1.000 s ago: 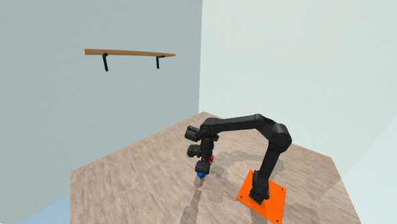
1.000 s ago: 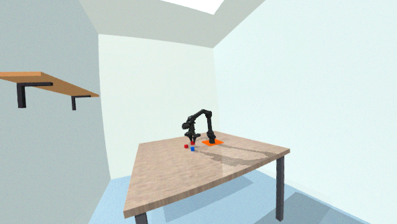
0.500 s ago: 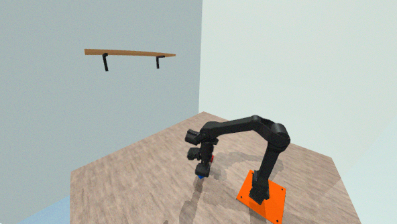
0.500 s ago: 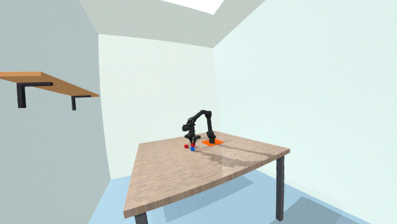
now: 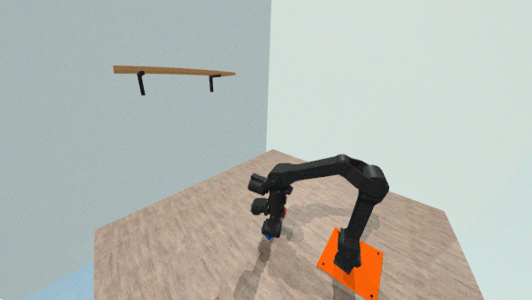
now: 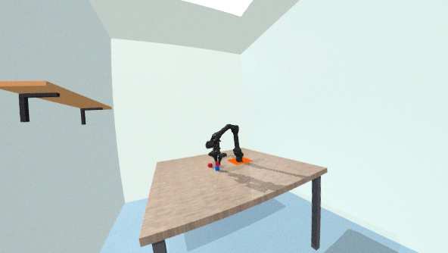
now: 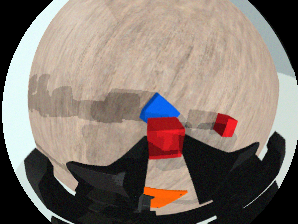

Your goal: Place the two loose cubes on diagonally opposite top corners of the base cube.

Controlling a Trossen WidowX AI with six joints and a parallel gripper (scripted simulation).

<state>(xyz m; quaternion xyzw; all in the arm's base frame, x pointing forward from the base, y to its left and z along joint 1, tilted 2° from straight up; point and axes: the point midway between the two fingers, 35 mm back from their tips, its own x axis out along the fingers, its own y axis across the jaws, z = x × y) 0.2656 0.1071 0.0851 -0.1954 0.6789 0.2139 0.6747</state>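
Now: the blue cube 10 mm ahead of my gripper tip, 10 mm to the left of it and 40 mm below it.
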